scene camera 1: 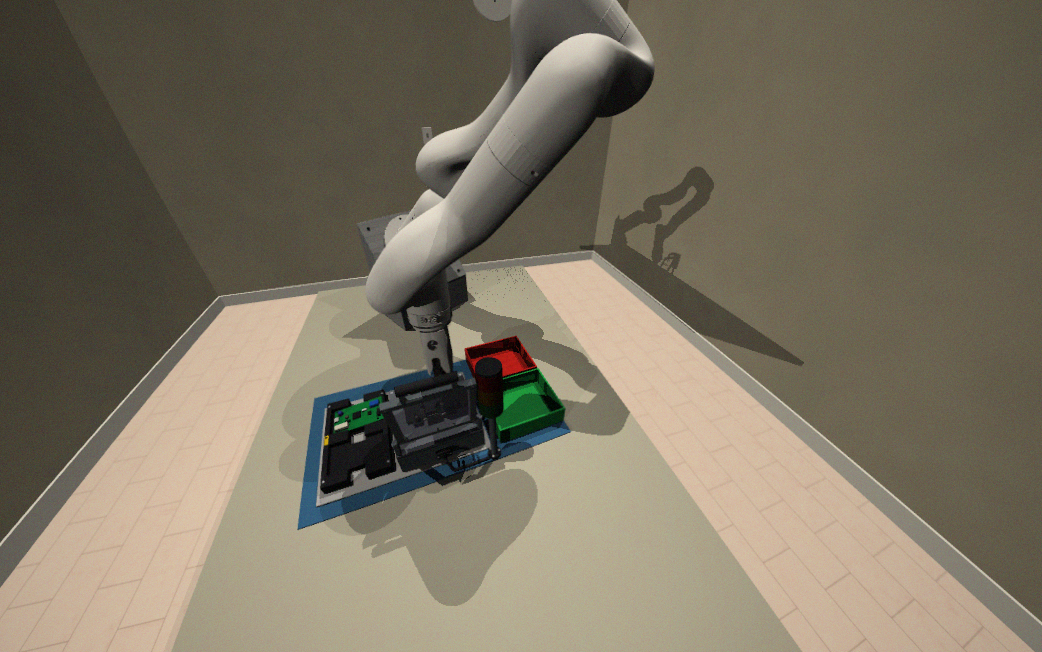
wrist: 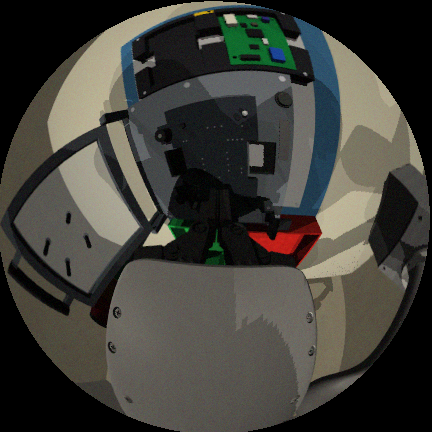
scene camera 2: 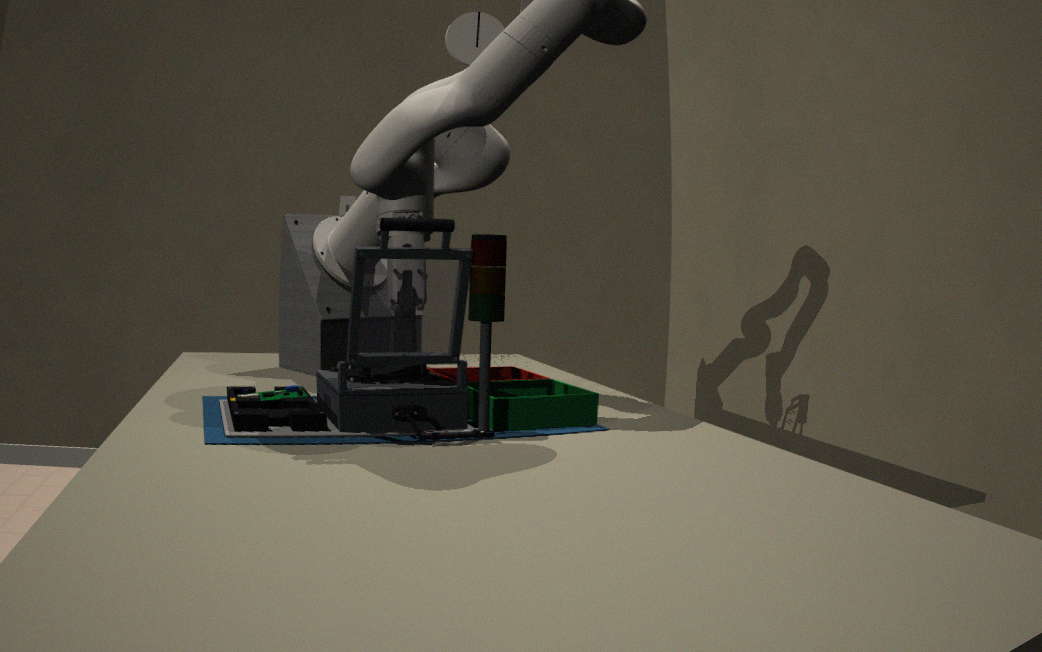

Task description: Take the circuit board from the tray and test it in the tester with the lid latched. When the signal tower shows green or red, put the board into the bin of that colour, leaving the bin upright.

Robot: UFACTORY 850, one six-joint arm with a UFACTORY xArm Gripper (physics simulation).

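The green circuit board lies in one side of the black tray. The grey tester stands beside the tray, its nest empty of a board. Its lid stands open and upright, handle at the top. My gripper is shut and empty, pointing down behind the raised lid; the lid partly hides it in the second scene view. The signal tower looks unlit.
The green bin and the red bin stand upright right of the tester and tower. A blue mat lies underneath. The robot's pedestal is behind.
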